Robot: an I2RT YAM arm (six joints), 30 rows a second.
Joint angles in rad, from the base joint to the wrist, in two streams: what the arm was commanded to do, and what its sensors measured. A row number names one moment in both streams.
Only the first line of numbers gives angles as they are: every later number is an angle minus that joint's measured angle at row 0.
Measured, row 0:
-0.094, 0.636, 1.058, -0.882, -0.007, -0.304
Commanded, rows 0 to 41:
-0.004, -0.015, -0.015, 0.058, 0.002, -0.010
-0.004, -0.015, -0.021, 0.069, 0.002, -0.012
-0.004, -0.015, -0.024, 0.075, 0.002, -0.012
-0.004, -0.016, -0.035, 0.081, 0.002, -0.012
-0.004, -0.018, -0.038, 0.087, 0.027, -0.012
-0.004, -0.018, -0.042, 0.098, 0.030, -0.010
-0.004, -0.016, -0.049, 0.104, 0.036, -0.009
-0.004, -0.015, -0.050, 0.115, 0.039, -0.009
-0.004, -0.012, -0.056, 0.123, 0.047, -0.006
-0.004, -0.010, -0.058, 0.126, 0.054, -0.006
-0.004, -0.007, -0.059, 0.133, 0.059, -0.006
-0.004, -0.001, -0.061, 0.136, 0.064, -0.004
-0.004, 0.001, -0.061, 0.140, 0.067, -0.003
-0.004, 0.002, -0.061, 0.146, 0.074, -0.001
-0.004, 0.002, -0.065, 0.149, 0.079, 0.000
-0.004, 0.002, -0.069, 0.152, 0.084, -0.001
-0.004, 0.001, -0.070, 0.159, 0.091, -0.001
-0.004, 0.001, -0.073, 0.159, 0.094, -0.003
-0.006, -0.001, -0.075, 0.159, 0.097, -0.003
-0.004, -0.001, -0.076, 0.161, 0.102, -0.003
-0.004, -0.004, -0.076, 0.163, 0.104, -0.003
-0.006, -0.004, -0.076, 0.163, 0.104, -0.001
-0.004, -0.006, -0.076, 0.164, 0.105, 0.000
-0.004, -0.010, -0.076, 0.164, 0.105, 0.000
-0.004, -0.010, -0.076, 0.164, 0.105, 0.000
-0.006, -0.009, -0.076, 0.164, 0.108, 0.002
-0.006, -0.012, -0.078, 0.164, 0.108, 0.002
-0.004, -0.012, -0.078, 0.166, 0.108, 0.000
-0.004, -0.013, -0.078, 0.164, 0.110, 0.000
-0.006, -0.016, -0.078, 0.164, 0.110, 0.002
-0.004, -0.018, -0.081, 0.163, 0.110, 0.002
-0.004, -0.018, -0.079, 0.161, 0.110, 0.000
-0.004, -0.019, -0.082, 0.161, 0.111, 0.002
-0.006, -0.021, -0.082, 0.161, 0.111, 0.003
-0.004, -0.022, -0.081, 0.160, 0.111, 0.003
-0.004, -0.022, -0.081, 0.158, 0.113, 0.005
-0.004, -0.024, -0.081, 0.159, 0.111, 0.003
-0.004, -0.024, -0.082, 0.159, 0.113, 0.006
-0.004, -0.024, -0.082, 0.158, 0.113, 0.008
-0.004, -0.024, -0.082, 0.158, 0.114, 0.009
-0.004, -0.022, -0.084, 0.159, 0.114, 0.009
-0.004, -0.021, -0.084, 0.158, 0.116, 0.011
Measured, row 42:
0.000, -0.018, -0.075, 0.115, 0.083, 0.001
